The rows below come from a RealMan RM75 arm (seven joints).
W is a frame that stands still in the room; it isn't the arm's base.
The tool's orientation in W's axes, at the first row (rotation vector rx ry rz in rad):
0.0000 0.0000 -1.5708
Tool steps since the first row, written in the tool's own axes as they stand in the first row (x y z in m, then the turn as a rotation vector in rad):
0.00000 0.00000 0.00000 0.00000 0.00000 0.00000
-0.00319 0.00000 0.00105 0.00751 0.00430 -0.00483
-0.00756 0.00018 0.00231 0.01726 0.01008 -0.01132
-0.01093 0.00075 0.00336 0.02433 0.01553 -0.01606
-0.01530 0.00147 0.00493 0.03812 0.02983 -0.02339
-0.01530 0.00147 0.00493 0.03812 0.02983 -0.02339
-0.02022 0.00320 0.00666 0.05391 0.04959 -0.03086
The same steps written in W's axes. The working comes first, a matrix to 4 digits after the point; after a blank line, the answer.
The tool's axes in the first row as the columns of a matrix, in W's axes (used below as rounded here):
0.0000 1.0000 0.0000
-1.0000 0.0000 0.0000
0.0000 0.0000 1.0000

0.00000 0.00000 0.00000 0.00000 0.00000 0.00000
0.00000 0.00319 0.00105 0.00430 -0.00751 -0.00483
0.00018 0.00756 0.00231 0.01008 -0.01726 -0.01132
0.00075 0.01093 0.00336 0.01553 -0.02433 -0.01606
0.00147 0.01530 0.00493 0.02983 -0.03812 -0.02339
0.00147 0.01530 0.00493 0.02983 -0.03812 -0.02339
0.00320 0.02022 0.00666 0.04959 -0.05391 -0.03086

